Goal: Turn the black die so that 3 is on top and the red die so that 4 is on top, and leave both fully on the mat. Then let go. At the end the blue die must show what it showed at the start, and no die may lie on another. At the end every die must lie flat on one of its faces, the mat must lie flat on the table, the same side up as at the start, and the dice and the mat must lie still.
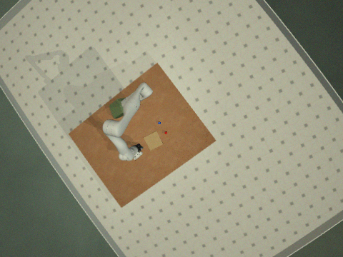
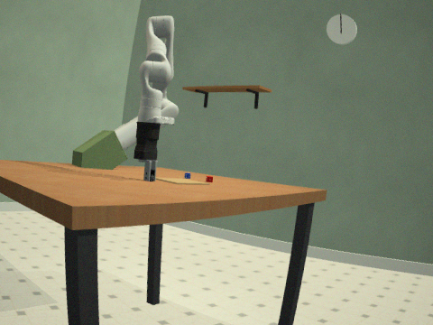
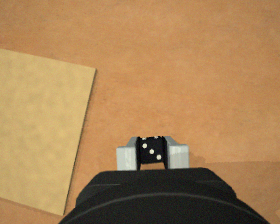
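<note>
My hand is 14 cm to the right of the tan mat and 2 cm above it. Round my hand: blue die: 28 cm to the left, 10 cm behind, 1 cm below; then black die: 1 cm below; then red die: 28 cm to the left, 1 cm below, 1 cm ahead.
</note>
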